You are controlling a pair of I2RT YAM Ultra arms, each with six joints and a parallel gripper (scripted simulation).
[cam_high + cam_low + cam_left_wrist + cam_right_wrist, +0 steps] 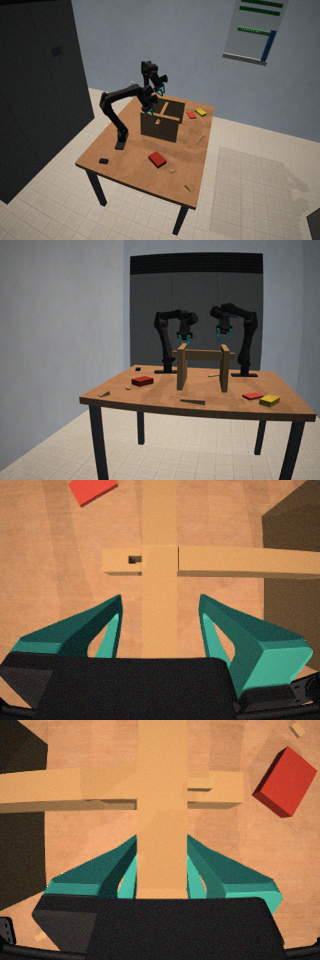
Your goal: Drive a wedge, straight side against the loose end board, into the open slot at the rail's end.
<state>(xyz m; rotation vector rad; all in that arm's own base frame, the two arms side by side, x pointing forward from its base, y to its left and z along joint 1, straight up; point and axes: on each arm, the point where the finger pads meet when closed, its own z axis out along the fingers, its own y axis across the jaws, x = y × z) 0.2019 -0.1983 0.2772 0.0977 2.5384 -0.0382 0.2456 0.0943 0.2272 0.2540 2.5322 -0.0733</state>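
Right now my left hand is 50 mm short of the rail, 130 mm to the left of it and 90 mm above it. Also, from my left hand: chip 250 mm ahead, 550 mm to the right, 270 mm below; black block 250 mm behind, 640 mm to the right, 270 mm below; flat red block 270 mm ahead, 160 mm to the left, 270 mm below.
Now: right hand 5 cm short of the rail, 13 cm to the right of it and 4 cm above it. Round my right hand: chip 25 cm ahead, 29 cm to the right, 22 cm below; black block 25 cm behind, 39 cm to the right, 22 cm below; flat red block 27 cm ahead, 42 cm to the left, 22 cm below.
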